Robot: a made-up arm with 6 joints.
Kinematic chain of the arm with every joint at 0, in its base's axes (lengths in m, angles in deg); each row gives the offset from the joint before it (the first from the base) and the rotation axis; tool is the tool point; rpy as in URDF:
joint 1: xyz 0 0 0.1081 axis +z
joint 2: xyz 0 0 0 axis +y
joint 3: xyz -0.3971 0 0.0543 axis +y
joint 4: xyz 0.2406 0 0.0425 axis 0.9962 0 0.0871
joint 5: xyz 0 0 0 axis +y
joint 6: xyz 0.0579 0 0.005 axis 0.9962 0 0.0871
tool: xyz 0 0 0 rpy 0 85 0
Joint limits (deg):
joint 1: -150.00..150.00
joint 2: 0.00..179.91
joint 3: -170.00..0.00
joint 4: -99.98..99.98
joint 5: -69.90..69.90
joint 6: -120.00..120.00
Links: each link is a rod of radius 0.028 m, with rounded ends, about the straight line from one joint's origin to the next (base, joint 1, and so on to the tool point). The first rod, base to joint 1, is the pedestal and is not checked.
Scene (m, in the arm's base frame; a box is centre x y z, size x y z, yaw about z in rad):
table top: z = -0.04
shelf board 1: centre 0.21 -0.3 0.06 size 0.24 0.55 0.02 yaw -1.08
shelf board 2: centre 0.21 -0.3 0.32 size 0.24 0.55 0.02 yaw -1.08
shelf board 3: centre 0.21 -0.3 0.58 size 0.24 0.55 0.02 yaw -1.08
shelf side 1: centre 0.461 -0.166 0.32 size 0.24 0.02 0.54 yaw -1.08
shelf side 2: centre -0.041 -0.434 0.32 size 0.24 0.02 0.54 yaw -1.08
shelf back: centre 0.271 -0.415 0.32 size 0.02 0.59 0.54 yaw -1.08
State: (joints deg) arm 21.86 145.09 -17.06 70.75 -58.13 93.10
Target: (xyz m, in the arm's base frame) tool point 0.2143 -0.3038 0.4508
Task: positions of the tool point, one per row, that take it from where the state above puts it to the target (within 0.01 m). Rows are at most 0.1 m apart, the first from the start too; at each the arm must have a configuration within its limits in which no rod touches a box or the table.
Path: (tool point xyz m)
1: 0.2702 0.0241 0.0988
2: 0.2840 -0.0065 0.1684
3: 0.2745 -0.0405 0.2449
4: 0.2388 -0.0702 0.3221
5: 0.1777 -0.0869 0.3931
6: 0.0963 -0.0829 0.4508
7: 0.1528 -0.1371 0.4693
8: 0.1950 -0.2127 0.4694
9: 0.2143 -0.3038 0.4508

